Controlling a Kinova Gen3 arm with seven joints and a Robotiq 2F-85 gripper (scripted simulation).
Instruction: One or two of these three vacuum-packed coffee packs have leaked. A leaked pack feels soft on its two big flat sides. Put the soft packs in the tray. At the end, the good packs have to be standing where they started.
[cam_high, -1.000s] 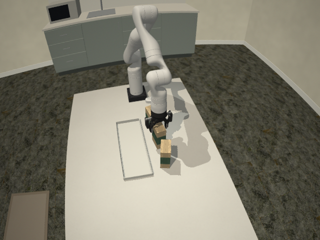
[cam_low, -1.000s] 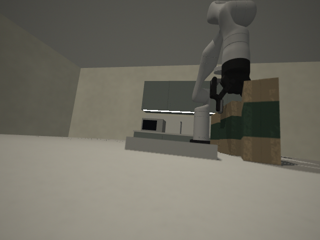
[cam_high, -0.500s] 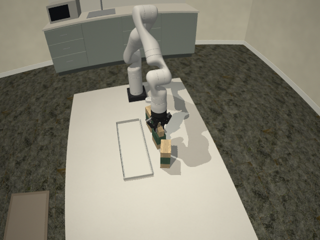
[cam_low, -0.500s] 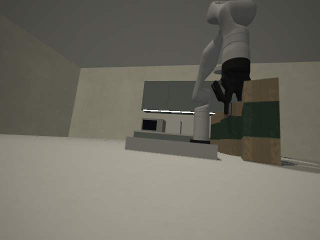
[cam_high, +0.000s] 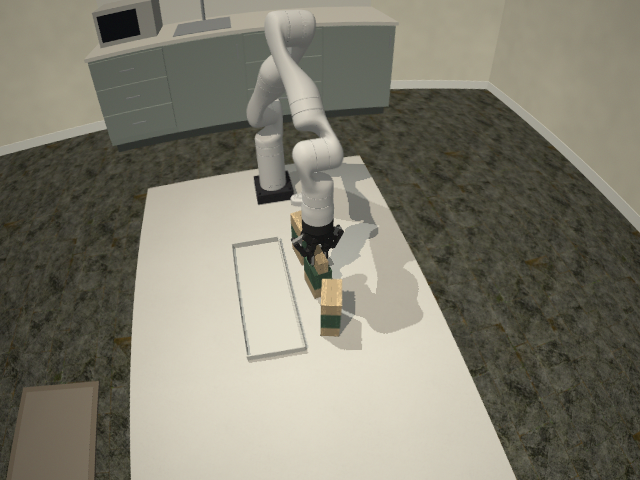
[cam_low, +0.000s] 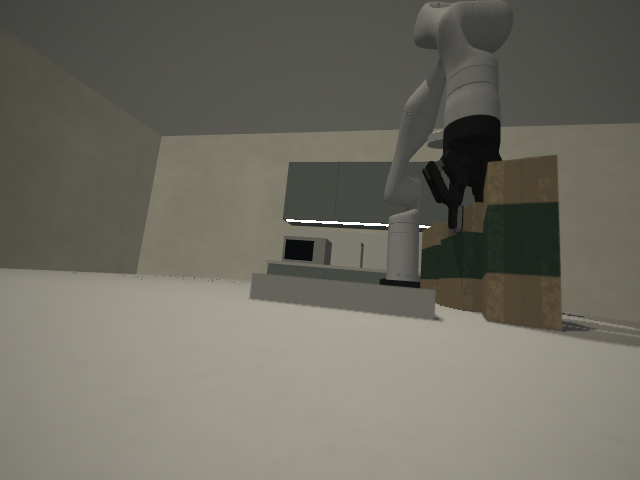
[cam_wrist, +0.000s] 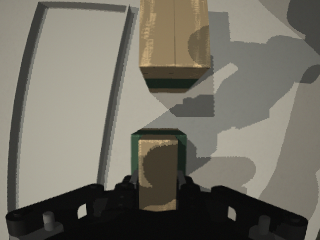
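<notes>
My gripper is now 150 mm to the left of the tray, 120 mm above it and 10 mm past it.
</notes>
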